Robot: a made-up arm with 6 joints.
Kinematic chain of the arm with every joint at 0, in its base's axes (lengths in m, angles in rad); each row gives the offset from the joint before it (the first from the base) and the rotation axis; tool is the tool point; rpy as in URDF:
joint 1: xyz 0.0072 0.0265 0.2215 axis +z
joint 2: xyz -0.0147 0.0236 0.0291 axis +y
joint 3: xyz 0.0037 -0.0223 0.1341 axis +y
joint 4: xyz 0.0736 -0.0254 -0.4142 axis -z
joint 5: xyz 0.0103 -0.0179 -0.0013 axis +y
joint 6: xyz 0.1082 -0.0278 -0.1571 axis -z
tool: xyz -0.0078 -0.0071 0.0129 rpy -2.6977 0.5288 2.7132
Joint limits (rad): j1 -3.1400..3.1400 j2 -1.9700..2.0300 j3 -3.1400..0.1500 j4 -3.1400..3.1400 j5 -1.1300..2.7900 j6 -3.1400..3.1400
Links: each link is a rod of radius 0.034 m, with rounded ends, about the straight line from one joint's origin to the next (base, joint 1, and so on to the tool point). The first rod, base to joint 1, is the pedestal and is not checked.
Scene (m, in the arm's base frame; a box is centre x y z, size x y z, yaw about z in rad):
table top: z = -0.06
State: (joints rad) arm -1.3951 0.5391 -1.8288 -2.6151 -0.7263 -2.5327
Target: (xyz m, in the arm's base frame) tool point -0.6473 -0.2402 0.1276
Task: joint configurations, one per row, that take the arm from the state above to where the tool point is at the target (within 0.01 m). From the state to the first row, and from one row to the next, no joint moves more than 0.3 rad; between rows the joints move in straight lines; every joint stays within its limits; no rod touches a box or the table.
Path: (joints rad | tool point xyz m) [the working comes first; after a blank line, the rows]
Joints at the target: 0.5200 -1.7375 -3.1400 -2.3916 0.0247 -2.5354
Straight joint move there: clear.

1: -1.1557 0.2545 -1.9927 -2.5872 -0.6324 -2.5330 | 0.3089 -0.3747 0.3916
2: -0.9163 -0.0301 -2.1566 -2.5592 -0.5385 -2.5334 | 0.3475 -0.2275 0.6142
3: -0.6769 -0.3146 -2.3205 -2.5313 -0.4447 -2.5337 | 0.2580 -0.0274 0.7885
4: -0.4375 -0.5992 -2.4844 -2.5034 -0.3508 -2.5341 | 0.0370 0.1379 0.8705
5: -0.1982 -0.8838 -2.6483 -2.4754 -0.2569 -2.5344 | -0.2569 0.1924 0.8338
6: 0.0412 -1.1684 -2.8122 -2.4475 -0.1630 -2.5348 | -0.5247 0.1111 0.6767
7: 0.2806 -1.4529 -2.9761 -2.4196 -0.0692 -2.5351 | -0.6705 -0.0639 0.4253
8: 0.5200 -1.7375 -3.1400 -2.3916 0.0247 -2.5354 | -0.6473 -0.2402 0.1276

